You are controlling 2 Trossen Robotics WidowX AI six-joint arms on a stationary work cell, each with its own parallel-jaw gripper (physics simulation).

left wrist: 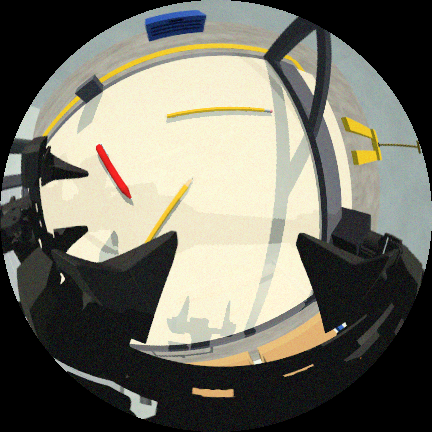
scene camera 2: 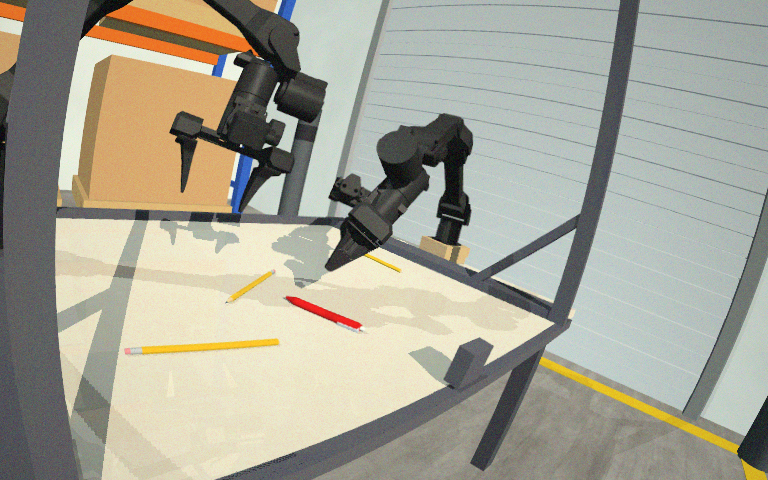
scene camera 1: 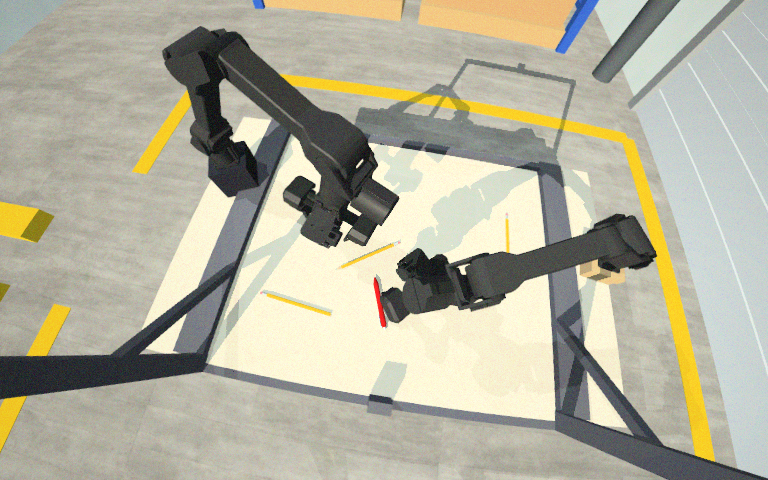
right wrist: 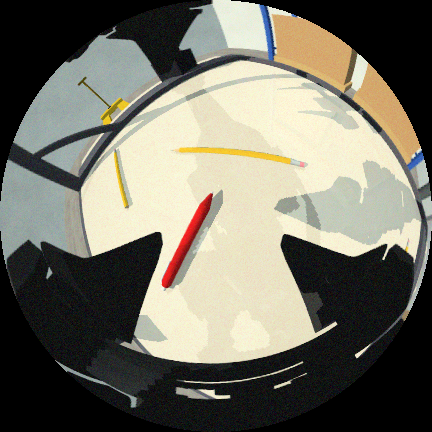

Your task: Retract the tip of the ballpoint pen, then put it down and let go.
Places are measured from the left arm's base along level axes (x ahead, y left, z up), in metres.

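Pixels of known places: left gripper, fingertip midpoint: (left wrist: pixel 240 238) (scene camera 2: pixel 210 202) (right wrist: pixel 157 64); right gripper, fingertip midpoint: (left wrist: pixel 86 203) (scene camera 2: pixel 327 269) (scene camera 1: pixel 396 283) (right wrist: pixel 224 240); left arm's base, link origin: (left wrist: pixel 364 241) (scene camera 1: pixel 226 157); right arm's base, link origin: (scene camera 2: pixel 446 241).
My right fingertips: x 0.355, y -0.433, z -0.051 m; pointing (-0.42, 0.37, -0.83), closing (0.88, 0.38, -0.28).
Note:
For each thing: its top centre in the pictures, then the offset to it from my right fingertips. Level surfaces: height alone.
- red ballpoint pen, top centre: (right wrist: pixel 180 243) (scene camera 2: pixel 323 307) (left wrist: pixel 108 167) (scene camera 1: pixel 379 301) dx -0.048, dy -0.025, dz -0.041 m
- pale table top, surface height: dz -0.055 m
- yellow pencil, top centre: (right wrist: pixel 230 149) (scene camera 2: pixel 252 282) (left wrist: pixel 156 226) (scene camera 1: pixel 368 255) dx -0.044, dy +0.102, dz -0.046 m
- third pencil, top centre: (scene camera 2: pixel 370 255) (scene camera 1: pixel 508 242) dx +0.352, dy +0.040, dz -0.048 m
- dark block, top centre: (scene camera 2: pixel 476 344) (scene camera 1: pixel 380 407) dx -0.106, dy -0.241, dz +0.002 m
A red ballpoint pen (scene camera 1: pixel 379 302) (scene camera 2: pixel 323 313) (left wrist: pixel 114 171) (right wrist: pixel 187 240) lies flat on the pale table top (scene camera 1: pixel 464 367) (scene camera 2: pixel 226 407). One end is tapered; the other has a light clip, seen in scene camera 2. Whether the writing tip is out is too small to tell. My right gripper (scene camera 2: pixel 329 267) (right wrist: pixel 224 240) is open and empty above the table, close to the pen; in the right wrist view the pen appears between the fingers, nearer the left one. My left gripper (scene camera 2: pixel 212 200) (left wrist: pixel 240 238) is open and empty, higher above the table and farther back.
One yellow pencil (scene camera 1: pixel 368 254) (scene camera 2: pixel 249 287) (right wrist: pixel 240 153) lies near the pen's tapered end. Another pencil (scene camera 1: pixel 299 304) (scene camera 2: pixel 201 346) (left wrist: pixel 220 109) lies to the left, and a third pencil (scene camera 1: pixel 507 233) (scene camera 2: pixel 384 263) near the right arm. A dark block (scene camera 1: pixel 380 403) (scene camera 2: pixel 468 362) stands at the front edge.

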